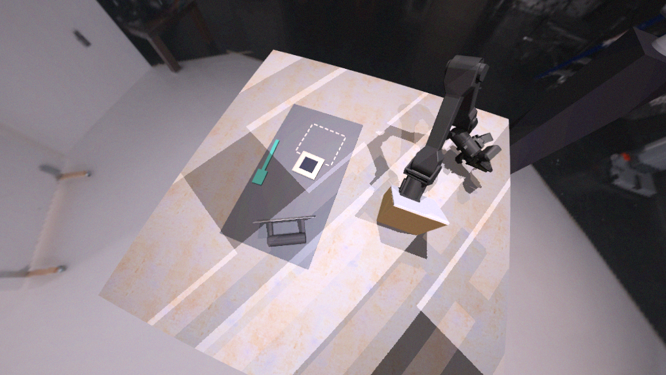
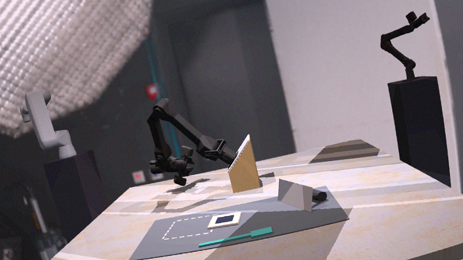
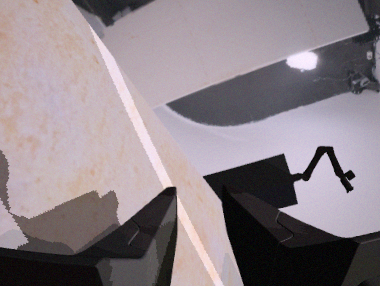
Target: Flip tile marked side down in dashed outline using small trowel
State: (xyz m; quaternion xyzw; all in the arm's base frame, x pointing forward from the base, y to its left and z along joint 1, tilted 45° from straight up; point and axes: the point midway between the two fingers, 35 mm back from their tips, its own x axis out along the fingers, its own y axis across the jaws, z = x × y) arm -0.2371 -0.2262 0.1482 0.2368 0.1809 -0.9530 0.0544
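Now: the tan square tile 650 mm ahead of my gripper tip, 250 mm to the left of it and 70 mm below it. Also, from my gripper tip: dark mat: 670 mm ahead, 290 mm to the left, 100 mm below; then teal trowel: 810 mm ahead, 320 mm to the left, 70 mm below.
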